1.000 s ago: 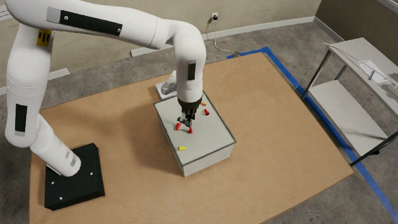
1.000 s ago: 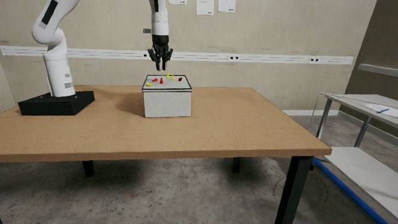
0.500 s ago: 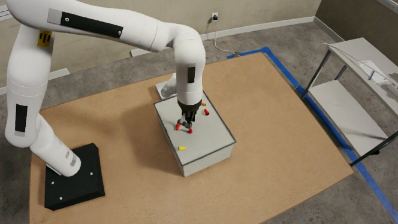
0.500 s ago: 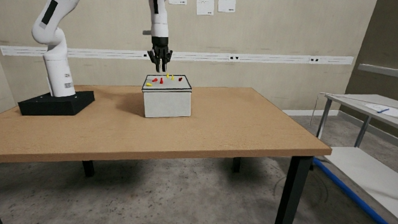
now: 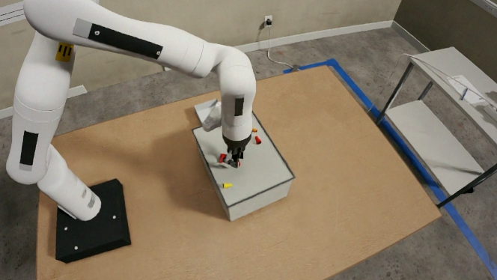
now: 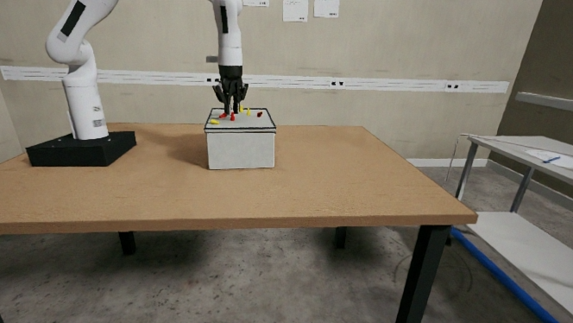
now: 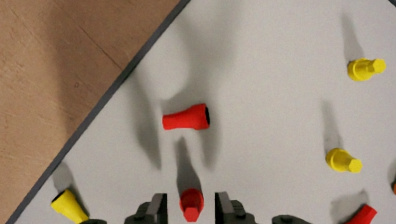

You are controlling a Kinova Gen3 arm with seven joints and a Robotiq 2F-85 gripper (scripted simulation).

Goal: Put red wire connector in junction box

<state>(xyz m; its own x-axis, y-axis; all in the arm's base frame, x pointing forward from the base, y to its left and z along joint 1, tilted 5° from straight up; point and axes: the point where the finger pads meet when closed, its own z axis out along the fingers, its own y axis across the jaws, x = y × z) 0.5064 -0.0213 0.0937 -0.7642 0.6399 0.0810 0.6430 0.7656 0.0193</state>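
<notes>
My hand is 3 cm past the steel junction box, 33 cm to the right of it and 17 cm above it. From my hand the other things lie so: tool case 2 cm ahead, 4 cm to the left, 7 cm below.
</notes>
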